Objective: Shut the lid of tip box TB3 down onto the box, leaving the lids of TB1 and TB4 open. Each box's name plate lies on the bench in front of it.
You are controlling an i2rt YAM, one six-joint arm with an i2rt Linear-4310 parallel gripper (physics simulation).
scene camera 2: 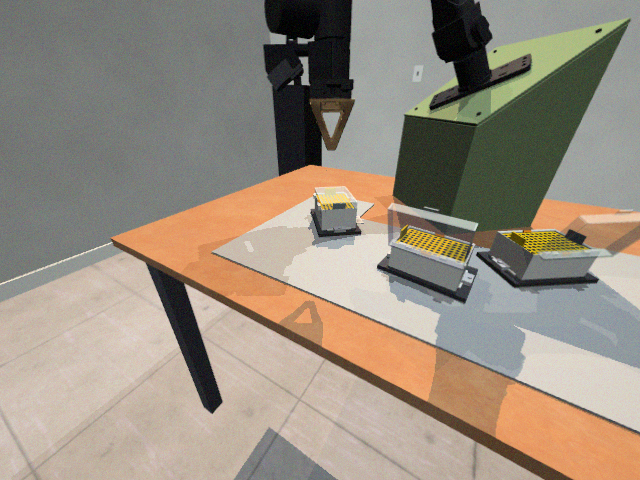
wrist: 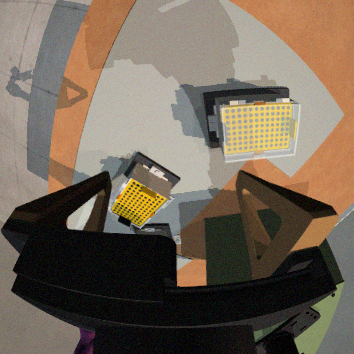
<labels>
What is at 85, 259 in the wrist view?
The gripper.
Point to a tip box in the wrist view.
212, 99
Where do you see a tip box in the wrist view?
142, 169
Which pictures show the gripper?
Scene camera 2 and the wrist view: all of them.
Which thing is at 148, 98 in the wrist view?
A pale mat.
</labels>
